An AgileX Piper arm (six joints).
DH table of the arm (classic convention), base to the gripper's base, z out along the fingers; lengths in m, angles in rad. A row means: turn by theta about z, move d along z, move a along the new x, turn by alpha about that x. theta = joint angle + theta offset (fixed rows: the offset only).
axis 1: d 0.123, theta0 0, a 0, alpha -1.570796
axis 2: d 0, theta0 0.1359, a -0.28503, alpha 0
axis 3: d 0, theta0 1.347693, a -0.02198, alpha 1.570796
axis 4: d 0.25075, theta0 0, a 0, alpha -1.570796
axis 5: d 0, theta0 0, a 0, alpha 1.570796
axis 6: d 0.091, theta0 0, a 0, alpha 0
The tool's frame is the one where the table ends.
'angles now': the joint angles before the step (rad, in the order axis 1, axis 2, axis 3, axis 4, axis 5, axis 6). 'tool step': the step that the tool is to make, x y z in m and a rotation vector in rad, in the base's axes. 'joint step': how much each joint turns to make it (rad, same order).
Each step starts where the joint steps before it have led.
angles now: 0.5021, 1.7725, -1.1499, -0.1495, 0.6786, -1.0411
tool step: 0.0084, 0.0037, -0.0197, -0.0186, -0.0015, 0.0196
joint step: 0.0001, 0.0620, -0.0027, -0.0262, -0.0521, 0.0018
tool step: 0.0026, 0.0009, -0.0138, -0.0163, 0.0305, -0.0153
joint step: -0.0001, 0.0403, -0.0032, -0.0081, -0.0003, 0.0212
